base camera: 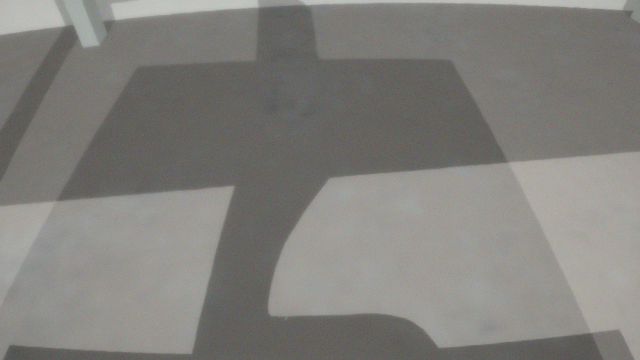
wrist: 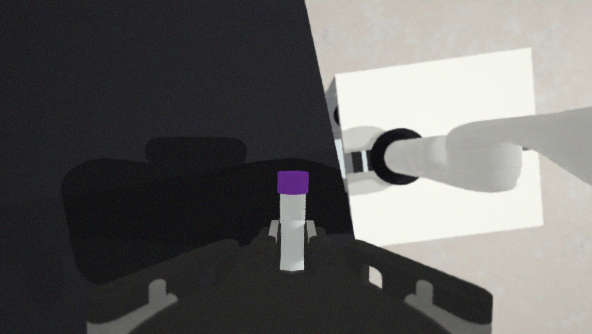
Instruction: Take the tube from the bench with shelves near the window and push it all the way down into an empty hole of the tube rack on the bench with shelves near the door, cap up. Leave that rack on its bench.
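Frame: origin at the arm's base, x ahead, y left, z up, level; metres.
Seen in the pictures: gripper, fingertip midpoint: (wrist: 292,233); arm's base, link origin: (wrist: 400,156).
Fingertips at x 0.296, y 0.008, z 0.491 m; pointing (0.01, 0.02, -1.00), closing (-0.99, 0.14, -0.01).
Pixels of each thing's middle, then the offset from my fingertips to it. "*": a spot on its surface instead. Level surfaces: height alone.
- tube, body centre: (wrist: 292,260) 0.002 m ahead, 0.015 m left, 0.009 m up
- dark bench top, surface height: 0.125 m down
- floor, surface height: 0.887 m down
- pale bench leg, surface spot: (base camera: 87,25) * 0.568 m ahead, 0.474 m left, 0.838 m down
The tube (wrist: 292,230) has a pale translucent body and a purple cap; in the wrist view it lies between the fingertips with its cap pointing to the top of the view. My gripper (wrist: 292,233) is shut on the tube's body, below the cap. Under it is a dark bench top (wrist: 200,65), which carries the gripper's shadow. How far the tube is above the bench top is hard to tell. The tube rack does not show in either view.
In the wrist view my white base (wrist: 450,90) and the grey arm (wrist: 480,160) stand to the right, beyond the bench's edge. The base camera shows the floor (base camera: 400,240) with shadows, and a pale bench leg (base camera: 87,25) at the upper left.
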